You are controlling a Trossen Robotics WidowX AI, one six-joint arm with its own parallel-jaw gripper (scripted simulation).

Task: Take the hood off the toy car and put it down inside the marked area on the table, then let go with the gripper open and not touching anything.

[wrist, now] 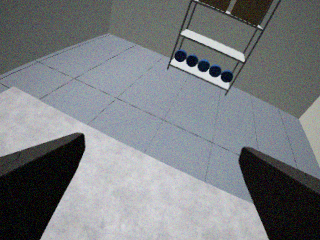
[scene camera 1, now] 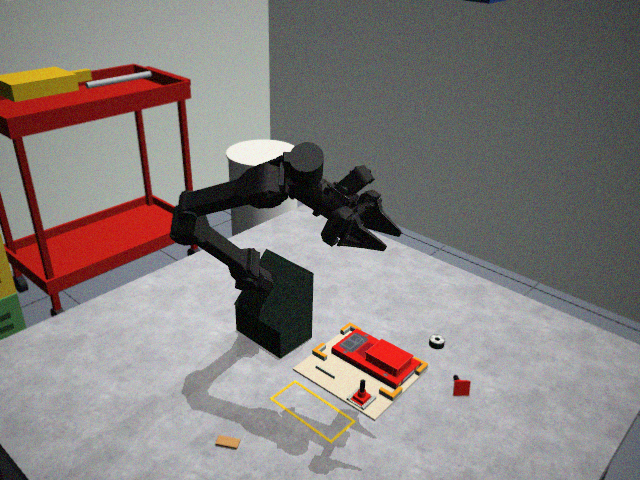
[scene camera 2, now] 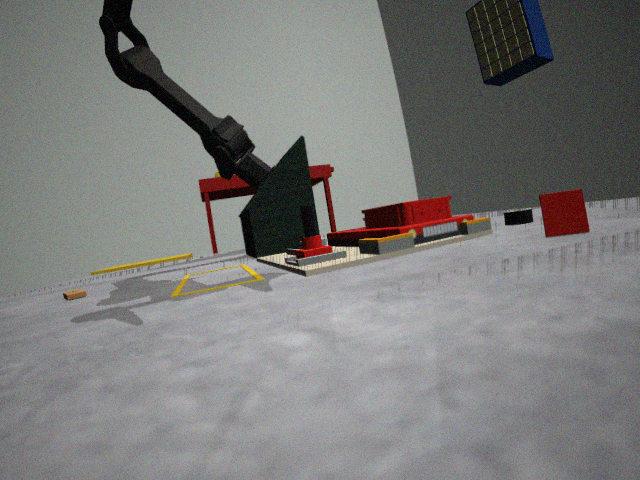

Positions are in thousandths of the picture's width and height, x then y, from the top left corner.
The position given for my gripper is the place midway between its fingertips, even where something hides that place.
Note:
My gripper (scene camera 1: 615,503) is open, holding nothing. I also see a red hood (scene camera 2: 660,441) and a baseplate (scene camera 2: 579,522).
The red hood also shows in scene camera 1 (scene camera 1: 607,745). My gripper is seen too in the wrist view (wrist: 514,619). The baseplate shows as well in scene camera 1 (scene camera 1: 529,786). The wrist view misses the red hood: it is out of frame.

